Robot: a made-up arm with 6 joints. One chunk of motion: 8 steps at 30 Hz.
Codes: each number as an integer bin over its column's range. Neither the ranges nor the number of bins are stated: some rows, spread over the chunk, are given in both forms.
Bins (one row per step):
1: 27 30 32 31 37 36
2: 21 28 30 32 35 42
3: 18 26 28 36 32 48
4: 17 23 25 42 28 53
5: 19 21 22 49 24 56
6: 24 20 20 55 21 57
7: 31 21 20 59 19 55
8: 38 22 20 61 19 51
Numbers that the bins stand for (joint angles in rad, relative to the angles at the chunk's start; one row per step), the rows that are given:
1: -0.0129 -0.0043 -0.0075 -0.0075 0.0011 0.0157
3: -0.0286 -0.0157 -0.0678 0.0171 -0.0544 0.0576
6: -0.0181 -0.0329 -0.1884 0.1106 -0.1767 0.0890
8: 0.0063 -0.0271 -0.1884 0.1402 -0.1989 0.0681
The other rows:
2: -0.0233 -0.0100 -0.0376 -0.0025 -0.0211 0.0367
4: -0.0303 -0.0243 -0.1130 0.0467 -0.0989 0.0751
5: -0.0268 -0.0300 -0.1583 0.0811 -0.1433 0.0856
7: -0.0059 -0.0300 -0.1884 0.1303 -0.1989 0.0821

